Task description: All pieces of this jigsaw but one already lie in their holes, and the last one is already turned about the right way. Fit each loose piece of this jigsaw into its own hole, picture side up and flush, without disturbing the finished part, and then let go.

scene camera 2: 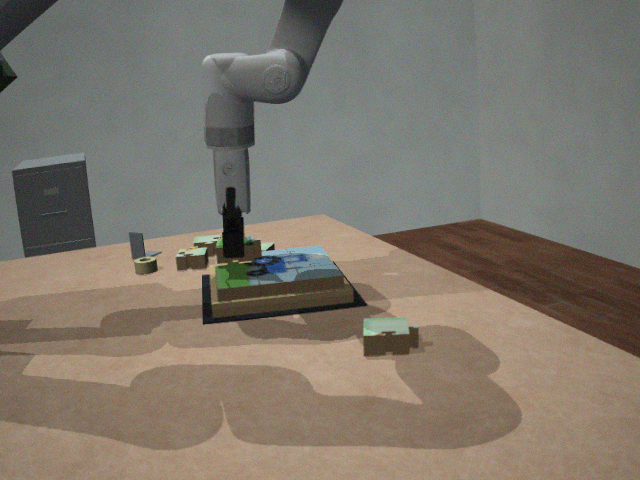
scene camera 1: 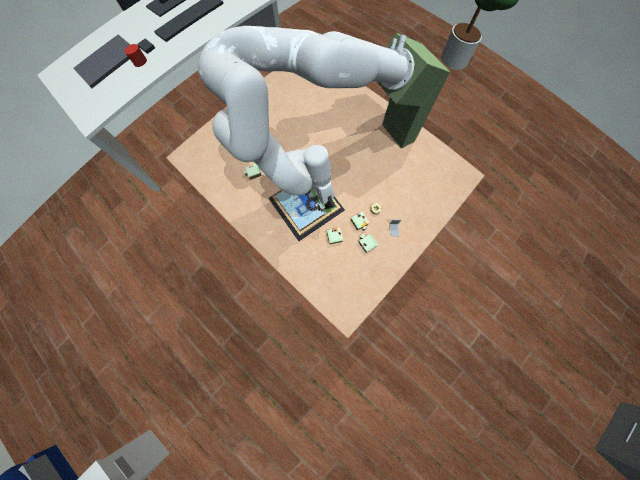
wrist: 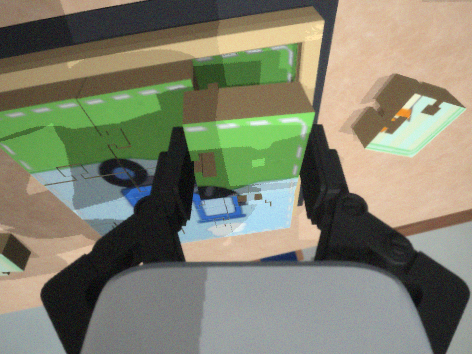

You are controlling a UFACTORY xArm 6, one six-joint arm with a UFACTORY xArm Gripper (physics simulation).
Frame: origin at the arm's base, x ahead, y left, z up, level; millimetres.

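Seen in the pictures: gripper, fingertip midpoint: (scene camera 2: 234, 249) (scene camera 1: 324, 200) (wrist: 247, 144); arm's base, origin of the base link: (scene camera 1: 396, 68).
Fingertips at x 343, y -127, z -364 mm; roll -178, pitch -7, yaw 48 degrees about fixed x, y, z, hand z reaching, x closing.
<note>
Offsets run from my fingertips to a thing's top centre. "spot": to the spot under its first point. Level surfaces: height alone.
My gripper (scene camera 1: 329, 204) (scene camera 2: 233, 254) (wrist: 247, 144) is shut on a green corner piece @(5 mm ahead, 6 mm right, 12 mm up) (wrist: 247, 145) with a white dashed line, picture side up. The piece is level and stands higher than the finished part of the jigsaw (scene camera 1: 299, 207) (scene camera 2: 305, 260) (wrist: 100, 115), over the open corner hole. The hole's green floor @(spot: 0 mm ahead, 28 mm left, 43 mm down) (wrist: 272, 67) shows behind the piece in the wrist view. The wooden frame @(12 mm ahead, 74 mm right, 35 mm down) (scene camera 2: 284, 302) (wrist: 200, 45) with a dark border holds the finished pieces, which show a blue vehicle. The lower edge of the held piece is partly hidden in scene camera 2.
Pale green jigsaw pieces @(113 mm ahead, 74 mm left, 32 mm down) (scene camera 1: 334, 236) @(101 mm ahead, 201 mm left, 32 mm down) (scene camera 1: 368, 242) (wrist: 410, 117) lie beside the frame; another such piece @(61 mm back, 339 mm right, 32 mm down) (scene camera 1: 252, 171) (scene camera 2: 387, 333) lies on the opposite side. A yellow ring @(44 mm back, 202 mm left, 37 mm down) (scene camera 1: 371, 210) (scene camera 2: 145, 270) and a grey angled bracket (scene camera 1: 394, 230) (scene camera 2: 136, 245) lie farther out on the mat @(57 mm down) (scene camera 1: 341, 294).
</note>
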